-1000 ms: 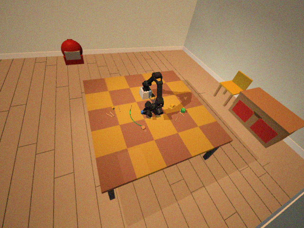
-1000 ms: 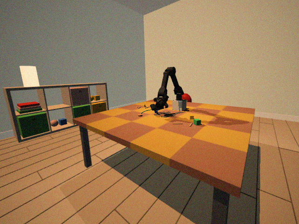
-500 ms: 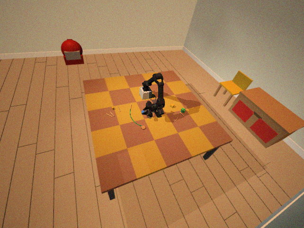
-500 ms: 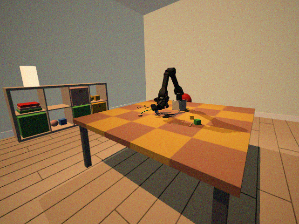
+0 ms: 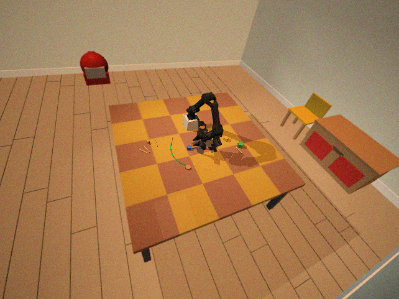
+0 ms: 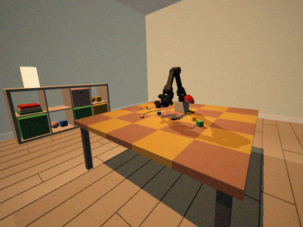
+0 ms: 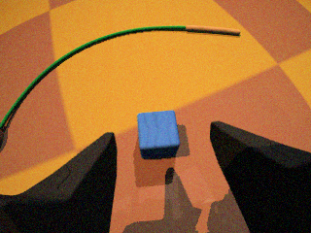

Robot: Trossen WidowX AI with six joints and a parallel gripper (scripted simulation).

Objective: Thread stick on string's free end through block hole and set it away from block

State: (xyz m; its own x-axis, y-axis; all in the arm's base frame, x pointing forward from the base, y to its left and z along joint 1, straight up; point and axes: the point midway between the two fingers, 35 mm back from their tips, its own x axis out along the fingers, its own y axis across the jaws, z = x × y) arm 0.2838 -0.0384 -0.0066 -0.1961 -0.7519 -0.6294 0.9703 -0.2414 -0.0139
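The blue cube is 6 cm below my gripper tip, 2 cm to the right of it and 1 cm behind it. From my gripper tip the other things lie so: round wooden button 17 cm ahead, 8 cm to the right, 7 cm below; then thin wooden stick 14 cm to the right, 12 cm behind, 7 cm below; then yellow cube 33 cm to the left, 6 cm below, 5 cm behind.
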